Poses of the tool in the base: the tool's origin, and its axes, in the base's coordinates. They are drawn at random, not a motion.
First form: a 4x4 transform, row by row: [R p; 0 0 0 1], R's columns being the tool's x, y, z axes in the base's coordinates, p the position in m. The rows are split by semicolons.
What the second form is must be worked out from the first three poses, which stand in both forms.
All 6 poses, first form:
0.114 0.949 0.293 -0.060; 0.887 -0.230 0.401 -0.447; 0.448 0.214 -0.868 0.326; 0 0 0 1
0.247 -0.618 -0.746 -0.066; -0.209 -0.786 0.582 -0.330; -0.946 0.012 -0.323 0.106; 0 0 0 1
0.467 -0.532 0.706 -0.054; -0.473 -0.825 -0.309 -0.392; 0.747 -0.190 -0.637 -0.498; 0 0 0 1
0.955 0.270 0.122 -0.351; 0.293 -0.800 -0.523 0.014; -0.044 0.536 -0.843 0.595; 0 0 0 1
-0.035 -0.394 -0.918 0.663; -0.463 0.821 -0.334 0.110; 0.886 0.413 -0.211 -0.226; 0 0 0 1
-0.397 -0.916 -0.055 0.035; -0.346 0.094 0.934 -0.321; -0.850 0.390 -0.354 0.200; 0 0 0 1
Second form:
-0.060 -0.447 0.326; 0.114 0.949 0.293; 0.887 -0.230 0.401; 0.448 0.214 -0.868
-0.066 -0.330 0.106; 0.247 -0.618 -0.746; -0.209 -0.786 0.582; -0.946 0.012 -0.323
-0.054 -0.392 -0.498; 0.467 -0.532 0.706; -0.473 -0.825 -0.309; 0.747 -0.190 -0.637
-0.351 0.014 0.595; 0.955 0.270 0.122; 0.293 -0.800 -0.523; -0.044 0.536 -0.843
0.663 0.110 -0.226; -0.035 -0.394 -0.918; -0.463 0.821 -0.334; 0.886 0.413 -0.211
0.035 -0.321 0.200; -0.397 -0.916 -0.055; -0.346 0.094 0.934; -0.850 0.390 -0.354

